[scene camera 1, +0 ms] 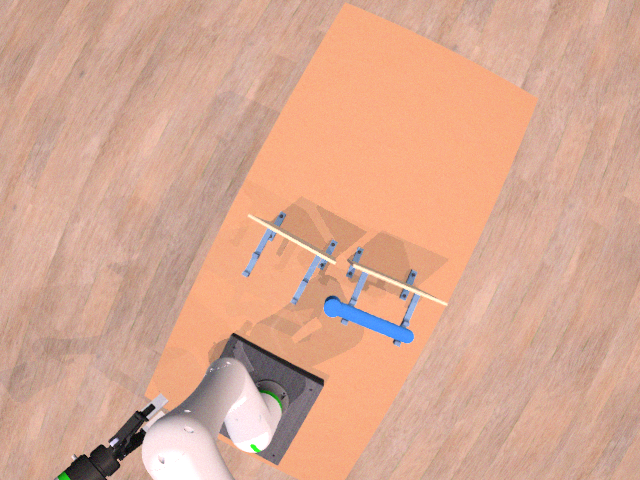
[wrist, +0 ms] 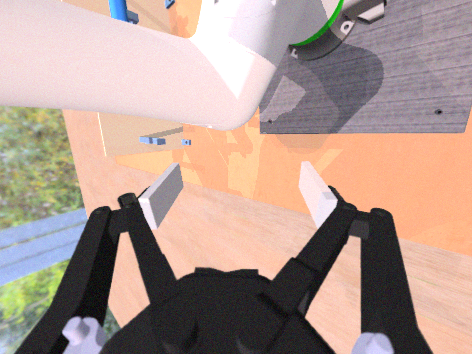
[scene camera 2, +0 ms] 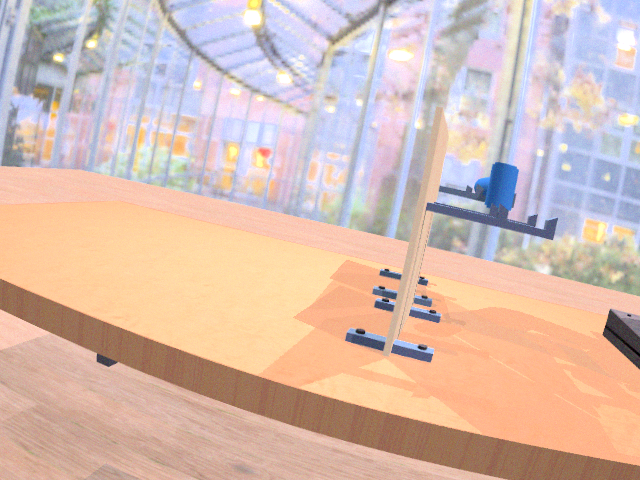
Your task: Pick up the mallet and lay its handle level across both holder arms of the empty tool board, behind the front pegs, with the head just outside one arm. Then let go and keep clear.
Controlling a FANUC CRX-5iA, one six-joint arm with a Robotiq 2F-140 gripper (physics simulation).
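The blue mallet (scene camera 1: 372,322) (scene camera 2: 503,186) lies across both arms of the right-hand tool board (scene camera 1: 398,283), with its head just outside the left arm, towards the other board. Part of it shows at the top left of the wrist view (wrist: 118,9). The empty tool board (scene camera 1: 292,238) (scene camera 2: 413,248) (wrist: 127,136) stands upright to the left in scene camera 1. Its left arm (scene camera 1: 256,254) and right arm (scene camera 1: 306,280) carry nothing. My gripper (scene camera 1: 156,411) (wrist: 239,174) is open and empty, far from the mallet and both boards, beyond the robot base. It does not show in scene camera 2.
The dark base plate (scene camera 1: 302,390) (scene camera 2: 625,330) (wrist: 410,107) stands on the orange table top (scene camera 1: 403,129) (scene camera 2: 180,258), in front of the boards. My white arm (scene camera 1: 206,403) (wrist: 150,75) folds over it. The boards' blue feet (scene camera 1: 408,285) (scene camera 2: 361,338) rest on the table.
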